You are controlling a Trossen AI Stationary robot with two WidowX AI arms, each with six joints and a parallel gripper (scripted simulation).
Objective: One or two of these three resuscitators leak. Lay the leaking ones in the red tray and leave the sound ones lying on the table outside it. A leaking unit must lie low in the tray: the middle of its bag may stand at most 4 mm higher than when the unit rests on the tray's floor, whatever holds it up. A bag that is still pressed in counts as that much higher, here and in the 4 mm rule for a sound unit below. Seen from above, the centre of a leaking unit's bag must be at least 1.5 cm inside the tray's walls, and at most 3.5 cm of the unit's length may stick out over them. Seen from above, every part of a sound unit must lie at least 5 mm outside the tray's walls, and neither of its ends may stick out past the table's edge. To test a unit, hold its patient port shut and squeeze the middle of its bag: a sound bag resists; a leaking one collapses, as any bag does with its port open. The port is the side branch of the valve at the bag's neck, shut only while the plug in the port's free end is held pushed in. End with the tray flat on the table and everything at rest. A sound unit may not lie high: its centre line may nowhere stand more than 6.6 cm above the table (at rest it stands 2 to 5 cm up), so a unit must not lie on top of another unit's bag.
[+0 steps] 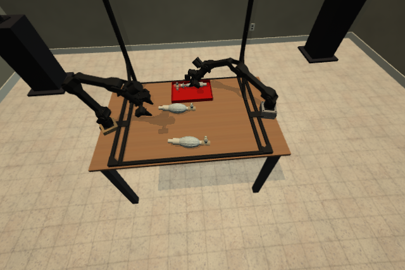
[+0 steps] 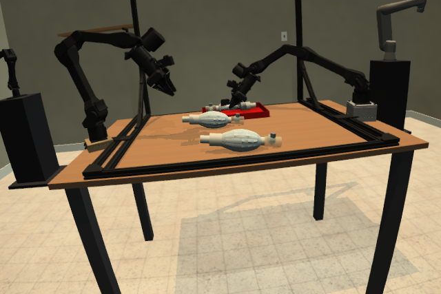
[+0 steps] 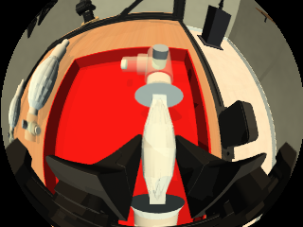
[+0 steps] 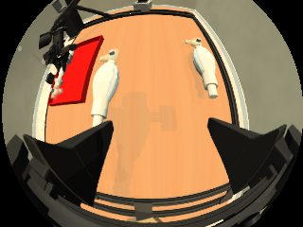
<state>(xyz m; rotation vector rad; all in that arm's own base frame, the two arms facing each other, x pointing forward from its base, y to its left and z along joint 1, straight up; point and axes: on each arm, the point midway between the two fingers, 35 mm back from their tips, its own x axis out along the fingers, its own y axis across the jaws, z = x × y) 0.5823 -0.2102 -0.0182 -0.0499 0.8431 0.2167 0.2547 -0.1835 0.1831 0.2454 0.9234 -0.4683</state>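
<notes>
Right now my left hand is 60 mm short of the red tray, 40 mm above it and 10 mm to the left of it.
</notes>
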